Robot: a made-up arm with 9 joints. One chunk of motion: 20 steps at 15 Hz.
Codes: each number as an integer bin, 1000 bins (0 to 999) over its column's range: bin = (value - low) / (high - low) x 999, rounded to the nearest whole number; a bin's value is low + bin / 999 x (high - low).
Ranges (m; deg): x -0.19..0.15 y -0.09..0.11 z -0.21..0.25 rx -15..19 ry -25..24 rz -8..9
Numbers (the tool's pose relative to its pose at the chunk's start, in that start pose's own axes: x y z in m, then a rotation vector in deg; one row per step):
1: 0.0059 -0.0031 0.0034 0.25 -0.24 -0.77
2: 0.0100 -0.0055 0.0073 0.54 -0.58 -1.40
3: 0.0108 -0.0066 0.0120 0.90 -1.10 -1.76
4: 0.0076 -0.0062 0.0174 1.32 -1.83 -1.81
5: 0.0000 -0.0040 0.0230 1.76 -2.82 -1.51
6: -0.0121 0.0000 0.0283 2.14 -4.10 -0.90
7: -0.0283 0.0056 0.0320 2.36 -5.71 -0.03
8: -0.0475 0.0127 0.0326 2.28 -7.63 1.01
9: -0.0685 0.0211 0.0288 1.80 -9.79 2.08
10: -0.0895 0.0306 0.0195 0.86 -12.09 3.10
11: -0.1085 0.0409 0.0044 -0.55 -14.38 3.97
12: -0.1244 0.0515 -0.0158 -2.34 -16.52 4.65
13: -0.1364 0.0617 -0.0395 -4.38 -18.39 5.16
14: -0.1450 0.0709 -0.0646 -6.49 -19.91 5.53
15: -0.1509 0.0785 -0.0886 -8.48 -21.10 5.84
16: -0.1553 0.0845 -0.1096 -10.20 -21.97 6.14
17: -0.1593 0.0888 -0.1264 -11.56 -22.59 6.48
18: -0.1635 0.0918 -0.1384 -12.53 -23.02 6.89
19: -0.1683 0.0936 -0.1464 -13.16 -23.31 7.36
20: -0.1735 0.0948 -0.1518 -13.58 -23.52 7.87
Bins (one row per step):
1: 576 434 463 448 505 425
2: 588 422 472 457 498 388
3: 590 417 482 467 487 367
4: 581 419 494 480 472 364
5: 558 430 506 492 452 381
6: 523 450 518 504 426 417
7: 475 478 526 510 393 468
8: 419 513 527 508 354 529
9: 357 555 519 494 310 592
10: 295 602 498 466 263 652
11: 239 654 466 425 217 703
12: 193 707 422 372 173 743
13: 157 758 370 312 135 773
14: 132 804 316 250 104 795
15: 115 842 264 192 80 813
16: 102 872 218 141 62 831
17: 90 893 182 101 49 851
18: 78 908 155 73 40 875
19: 64 917 138 54 34 903
20: 48 923 126 42 30 933

